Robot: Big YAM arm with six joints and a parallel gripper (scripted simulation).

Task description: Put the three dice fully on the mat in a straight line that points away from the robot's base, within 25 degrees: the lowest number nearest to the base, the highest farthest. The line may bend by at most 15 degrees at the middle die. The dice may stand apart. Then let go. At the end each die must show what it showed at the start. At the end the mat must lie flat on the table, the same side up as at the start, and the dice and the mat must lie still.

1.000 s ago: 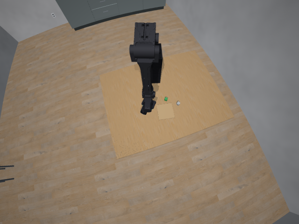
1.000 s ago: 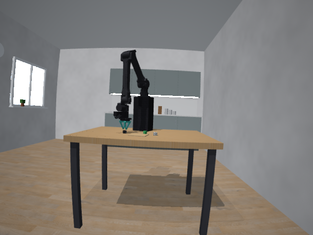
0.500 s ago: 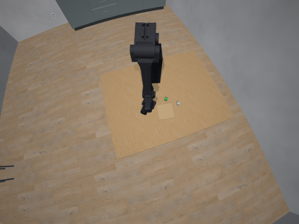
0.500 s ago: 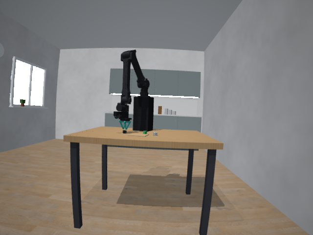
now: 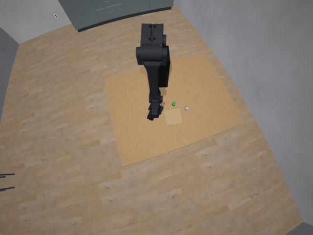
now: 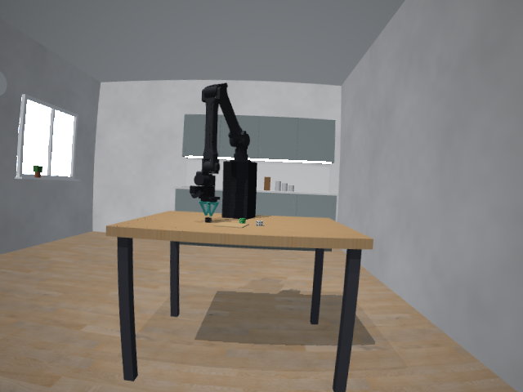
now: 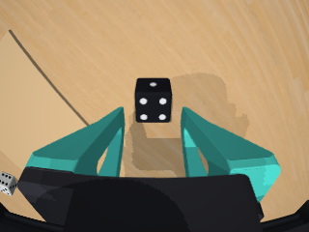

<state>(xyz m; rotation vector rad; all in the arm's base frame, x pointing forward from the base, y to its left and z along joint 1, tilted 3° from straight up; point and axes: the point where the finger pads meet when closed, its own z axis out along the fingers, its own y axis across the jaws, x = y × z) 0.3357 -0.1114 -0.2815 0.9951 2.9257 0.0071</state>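
Now: the black die 3 cm below my hand. The rest, counted from my hand: mat: 6 cm ahead, 13 cm to the left, 4 cm below; then green die: 5 cm behind, 17 cm to the left, 3 cm below; then white die: 2 cm ahead, 26 cm to the left, 3 cm below.
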